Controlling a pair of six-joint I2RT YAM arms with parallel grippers.
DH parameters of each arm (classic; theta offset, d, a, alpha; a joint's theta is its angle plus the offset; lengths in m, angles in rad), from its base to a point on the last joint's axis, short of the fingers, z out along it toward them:
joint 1: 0 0.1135 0.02 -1.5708
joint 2: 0 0 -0.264 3.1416
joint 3: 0.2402 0 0.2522 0
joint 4: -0.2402 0 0.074 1.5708
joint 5: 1.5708 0 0 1.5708
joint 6: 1.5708 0.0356 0 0
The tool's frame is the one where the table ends.
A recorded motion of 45 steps. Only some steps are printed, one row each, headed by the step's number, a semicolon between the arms.
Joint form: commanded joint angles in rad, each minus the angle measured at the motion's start. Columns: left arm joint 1, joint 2, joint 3, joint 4, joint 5, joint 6; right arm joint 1, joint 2, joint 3, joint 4, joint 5, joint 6.
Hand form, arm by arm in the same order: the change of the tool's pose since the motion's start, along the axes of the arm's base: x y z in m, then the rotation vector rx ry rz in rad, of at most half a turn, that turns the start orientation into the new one. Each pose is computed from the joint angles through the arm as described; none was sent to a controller.
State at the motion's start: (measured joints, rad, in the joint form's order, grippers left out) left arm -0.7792 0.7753 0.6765 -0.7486 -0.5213 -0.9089; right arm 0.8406 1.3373 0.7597 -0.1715 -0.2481 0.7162
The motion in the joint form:
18: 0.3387 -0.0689 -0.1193 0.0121 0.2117 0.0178; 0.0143 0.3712 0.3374 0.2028 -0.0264 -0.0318
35: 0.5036 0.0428 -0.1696 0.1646 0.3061 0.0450; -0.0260 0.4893 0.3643 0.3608 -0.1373 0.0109
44: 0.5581 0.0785 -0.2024 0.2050 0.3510 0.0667; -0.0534 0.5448 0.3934 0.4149 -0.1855 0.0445
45: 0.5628 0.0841 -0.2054 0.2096 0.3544 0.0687; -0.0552 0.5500 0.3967 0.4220 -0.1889 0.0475
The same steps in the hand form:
18: 0.0104 0.0439 -0.0310 -0.0977 0.1236 0.1885; 0.0655 0.0827 0.0112 0.1276 -0.1232 0.0540
35: 0.0356 0.0572 -0.0518 -0.1470 0.1594 0.2723; 0.0908 0.0926 -0.0091 0.2314 -0.0910 0.0791
44: 0.0399 0.0635 -0.0648 -0.1565 0.1971 0.2841; 0.1063 0.0946 -0.0162 0.2775 -0.0669 0.0742
45: 0.0404 0.0641 -0.0662 -0.1565 0.2016 0.2855; 0.1077 0.0951 -0.0165 0.2831 -0.0671 0.0740

